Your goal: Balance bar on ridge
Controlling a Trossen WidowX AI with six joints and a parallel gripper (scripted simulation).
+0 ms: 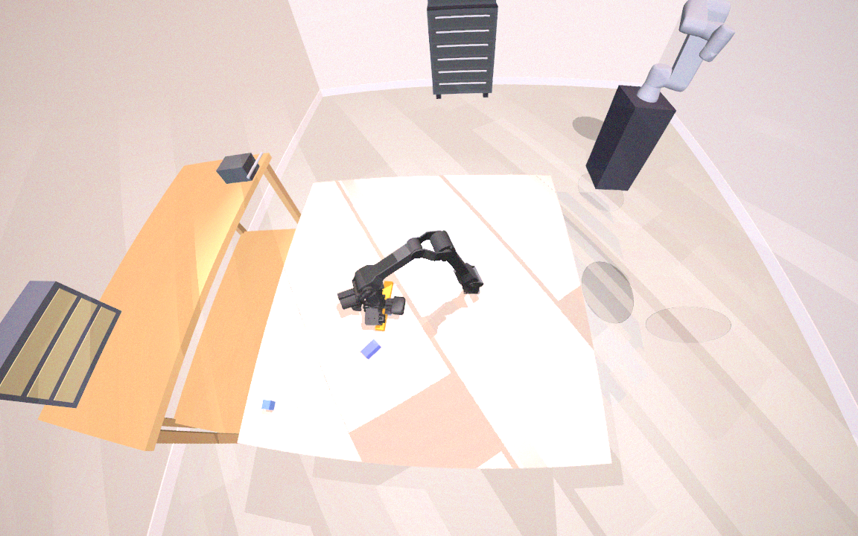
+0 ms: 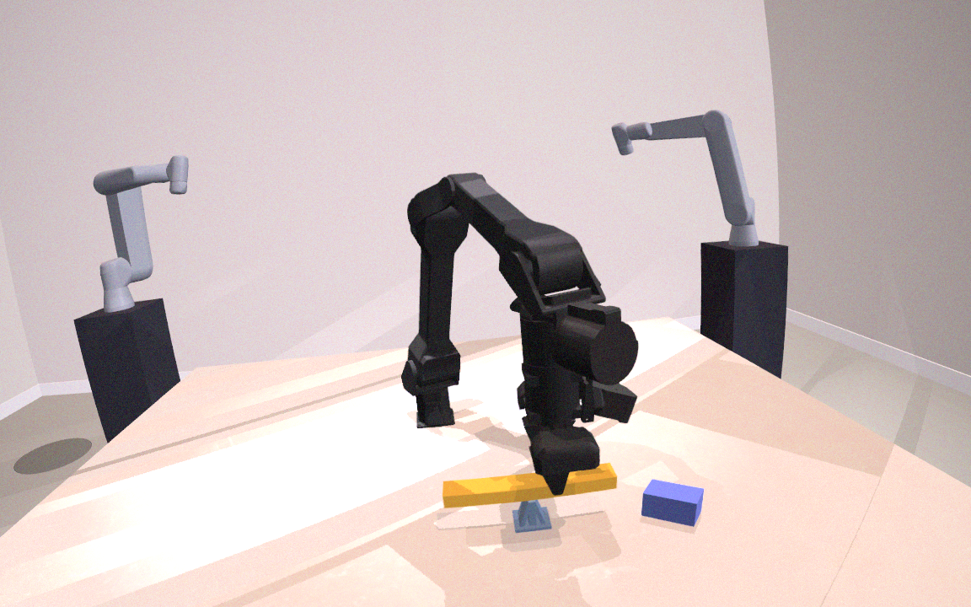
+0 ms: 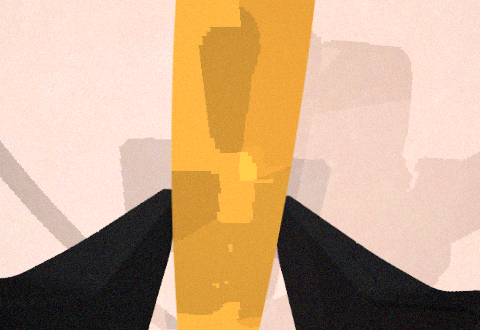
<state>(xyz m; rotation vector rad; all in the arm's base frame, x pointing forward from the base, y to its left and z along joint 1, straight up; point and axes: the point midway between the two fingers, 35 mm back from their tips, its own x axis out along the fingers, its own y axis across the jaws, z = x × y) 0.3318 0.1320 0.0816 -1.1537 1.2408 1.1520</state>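
Now: gripper tip 3 cm to the left of the bar. Round my gripper tip: small blue cube (41 cm ahead, 37 cm to the left, 3 cm below).
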